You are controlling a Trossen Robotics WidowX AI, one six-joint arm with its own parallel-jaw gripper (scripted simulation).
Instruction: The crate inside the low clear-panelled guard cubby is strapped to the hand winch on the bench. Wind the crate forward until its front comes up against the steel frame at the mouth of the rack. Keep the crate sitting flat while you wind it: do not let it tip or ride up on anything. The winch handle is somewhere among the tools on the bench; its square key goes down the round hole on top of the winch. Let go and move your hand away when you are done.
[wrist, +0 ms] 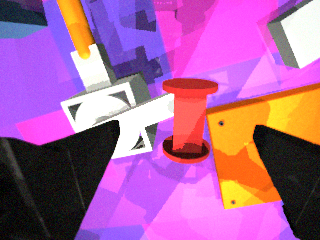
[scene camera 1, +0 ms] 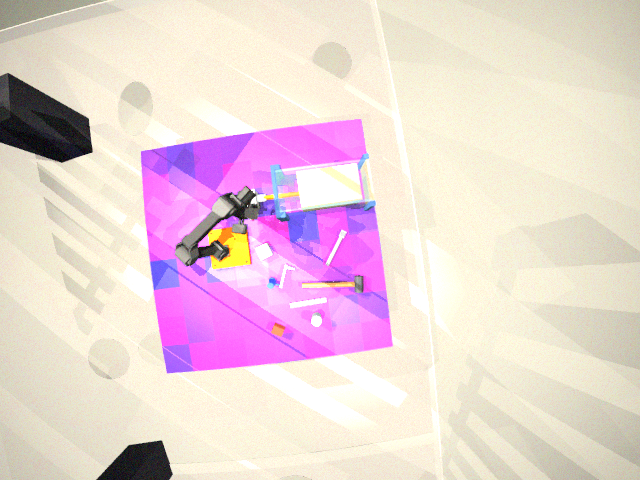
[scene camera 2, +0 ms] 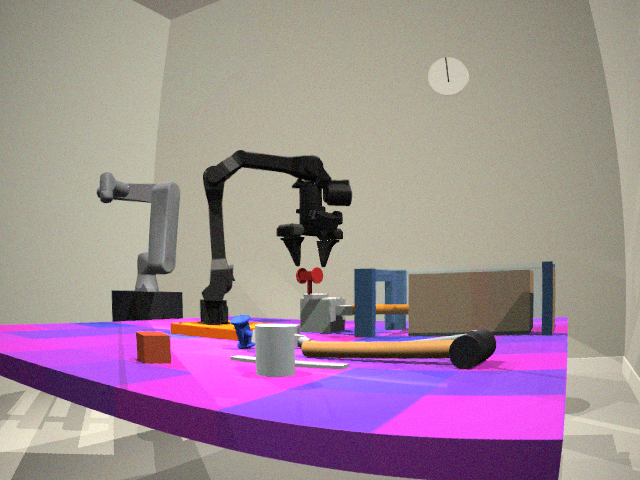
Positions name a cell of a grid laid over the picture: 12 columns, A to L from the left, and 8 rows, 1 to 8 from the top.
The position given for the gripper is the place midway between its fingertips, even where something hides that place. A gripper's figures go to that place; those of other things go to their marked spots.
The gripper (scene camera 2: F5): 1.36 m from the lens. A hammer (scene camera 2: I6) is 0.75 m from the lens.
